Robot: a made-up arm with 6 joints. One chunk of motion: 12 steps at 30 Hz.
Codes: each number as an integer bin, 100 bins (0 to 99) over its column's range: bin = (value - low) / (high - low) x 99, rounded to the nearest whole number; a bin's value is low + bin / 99 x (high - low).
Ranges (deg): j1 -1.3..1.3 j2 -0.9..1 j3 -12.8..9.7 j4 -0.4..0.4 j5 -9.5..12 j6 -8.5..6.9
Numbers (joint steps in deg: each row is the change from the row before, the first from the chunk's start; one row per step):
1: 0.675 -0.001 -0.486 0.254 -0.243 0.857
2: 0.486 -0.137 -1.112 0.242 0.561 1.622
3: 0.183 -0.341 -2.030 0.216 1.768 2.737
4: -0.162 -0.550 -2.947 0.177 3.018 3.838
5: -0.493 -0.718 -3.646 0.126 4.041 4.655
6: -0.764 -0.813 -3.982 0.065 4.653 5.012
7: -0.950 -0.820 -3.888 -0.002 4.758 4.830
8: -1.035 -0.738 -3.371 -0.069 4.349 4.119
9: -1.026 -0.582 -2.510 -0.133 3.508 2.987
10: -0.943 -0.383 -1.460 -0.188 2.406 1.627
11: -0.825 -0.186 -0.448 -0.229 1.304 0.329
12: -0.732 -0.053 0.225 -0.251 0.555 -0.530
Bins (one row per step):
1: 75 47 54 81 43 60
2: 68 40 51 79 46 65
3: 56 29 47 76 52 72
4: 43 18 43 71 58 79
5: 31 9 40 65 62 85
6: 20 5 39 58 65 87
7: 13 4 39 49 66 86
8: 10 8 41 41 64 81
9: 10 17 45 33 60 74
10: 14 27 50 26 55 65
11: 18 37 54 21 50 57
12: 22 44 57 18 46 51

